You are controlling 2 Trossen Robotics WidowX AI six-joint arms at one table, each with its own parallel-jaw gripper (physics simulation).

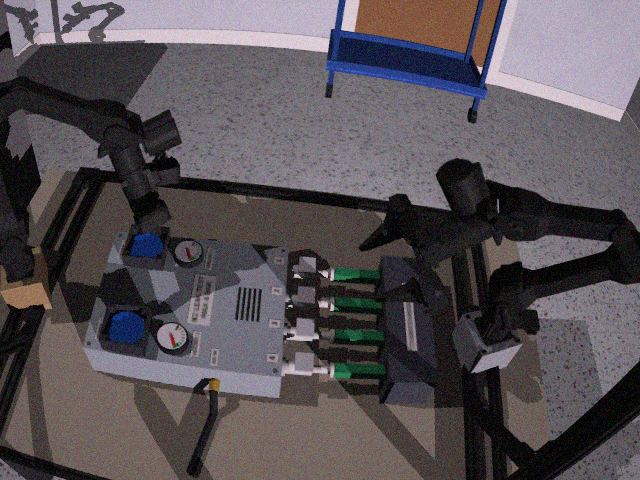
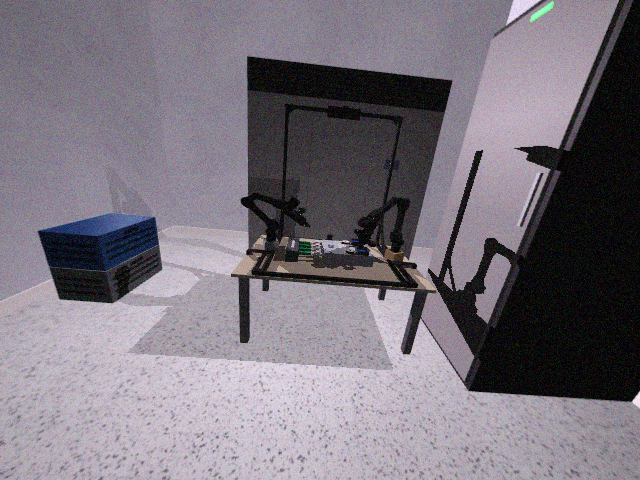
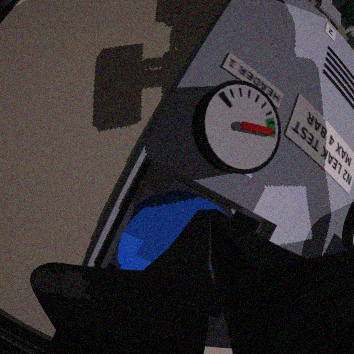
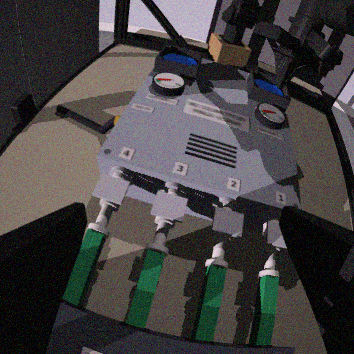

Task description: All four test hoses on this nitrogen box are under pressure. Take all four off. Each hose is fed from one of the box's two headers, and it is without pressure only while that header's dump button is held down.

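Places are measured from the left arm's base along level axes (x up, y left, z back), in millimetres.
Pixels of known places: left gripper, fingertip midpoint: (image 1: 159, 235) (image 2: 358, 248) (image 3: 206, 218) (image 4: 277, 87); right gripper, fingertip midpoint: (image 1: 367, 274) (image 2: 308, 225) (image 4: 186, 216); left arm's base, link origin: (image 1: 20, 268) (image 2: 395, 250) (image 4: 230, 40); right arm's base, link origin: (image 1: 493, 329) (image 2: 270, 240).
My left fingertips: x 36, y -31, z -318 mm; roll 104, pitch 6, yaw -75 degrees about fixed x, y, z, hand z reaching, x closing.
Observation:
For each thing: its top centre in the pictures, then the offset to it from my left fingertips. "pt": a spot on its surface instead.
- grey nitrogen box, surface spot: (image 4: 160, 125) (image 1: 234, 340) pt dx -40, dy -230, dz -79 mm
- header 1's blue button, top centre: (image 3: 180, 255) (image 1: 146, 246) (image 4: 267, 88) dx -24, dy +3, dz +29 mm
- header 2's blue button, top centre: (image 1: 125, 328) (image 4: 179, 60) dx -24, dy -172, dz +103 mm
- header 1 gauge, surface spot: (image 3: 225, 145) (image 1: 180, 247) pt dx -25, dy -18, dz -36 mm
- header 2 gauge, surface spot: (image 1: 172, 337) (image 4: 166, 79) pt dx -24, dy -209, dz +23 mm
- dark hose block, surface spot: (image 4: 70, 325) pt dx -40, dy -348, dz -326 mm
- black supply pipe, surface spot: (image 1: 206, 431) pt dx -106, dy -356, dz +15 mm
The grey nitrogen box (image 1: 222, 341) (image 4: 160, 125) has header 1's blue button (image 1: 146, 244) (image 3: 150, 232) (image 4: 269, 87) and header 2's blue button (image 1: 126, 327) (image 4: 180, 59). The header 1 gauge (image 1: 188, 252) (image 3: 225, 145) and header 2 gauge (image 1: 172, 337) (image 4: 168, 82) show needles at green. Green hoses 1 (image 1: 356, 274) (image 4: 267, 305), 2 (image 1: 357, 303) (image 4: 211, 300), 3 (image 1: 358, 336) (image 4: 146, 285) and 4 (image 1: 358, 370) (image 4: 85, 265) line up with their ports; shadow blurs joints 1 and 2. My left gripper (image 1: 149, 229) (image 3: 206, 218) is shut over header 1's button; contact is unclear. My right gripper (image 4: 186, 216) is open above the hoses.
The dark hose block (image 1: 408, 379) (image 4: 70, 325) stands at the hoses' rear ends. A black supply pipe (image 1: 206, 431) with a yellow collar leaves the box's near side. Black rails (image 1: 310, 196) frame the table. A blue cart (image 1: 408, 74) stands beyond it.

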